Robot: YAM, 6 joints.
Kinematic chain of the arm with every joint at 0, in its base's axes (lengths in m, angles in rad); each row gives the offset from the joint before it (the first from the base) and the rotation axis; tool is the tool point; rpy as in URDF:
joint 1: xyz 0 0 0.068 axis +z
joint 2: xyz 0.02 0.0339 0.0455 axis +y
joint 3: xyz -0.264 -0.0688 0 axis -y
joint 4: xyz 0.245 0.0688 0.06 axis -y
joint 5: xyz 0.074 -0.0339 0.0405 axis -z
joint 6: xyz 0.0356 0 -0.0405 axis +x
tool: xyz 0 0 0 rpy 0 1.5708 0
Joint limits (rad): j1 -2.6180..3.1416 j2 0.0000..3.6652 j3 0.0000..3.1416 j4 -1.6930..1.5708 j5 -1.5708..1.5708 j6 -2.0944..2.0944
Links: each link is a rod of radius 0.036 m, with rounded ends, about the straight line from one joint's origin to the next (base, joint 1, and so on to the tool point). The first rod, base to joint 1, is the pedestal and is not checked.
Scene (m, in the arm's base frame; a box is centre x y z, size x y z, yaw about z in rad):
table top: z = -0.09
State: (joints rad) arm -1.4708 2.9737 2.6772 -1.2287 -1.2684 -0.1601
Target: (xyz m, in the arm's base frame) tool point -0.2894 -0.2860 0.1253
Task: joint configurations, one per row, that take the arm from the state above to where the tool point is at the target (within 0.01 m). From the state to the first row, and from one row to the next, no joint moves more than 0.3 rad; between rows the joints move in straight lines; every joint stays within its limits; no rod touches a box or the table.
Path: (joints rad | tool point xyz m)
1: -1.7133 2.8470 2.4789 -1.3448 -1.2302 -0.1601 | -0.0393 -0.5102 0.0729
2: -1.9558 2.7204 2.2806 -1.4608 -1.1920 -0.1601 | -0.1496 -0.4572 0.0889
3: -2.1983 2.5937 2.0823 -1.5769 -1.1538 -0.1601 | -0.2347 -0.3790 0.1066
4: -2.4408 2.4671 1.8840 -1.6930 -1.1156 -0.1601 | -0.2894 -0.2860 0.1253

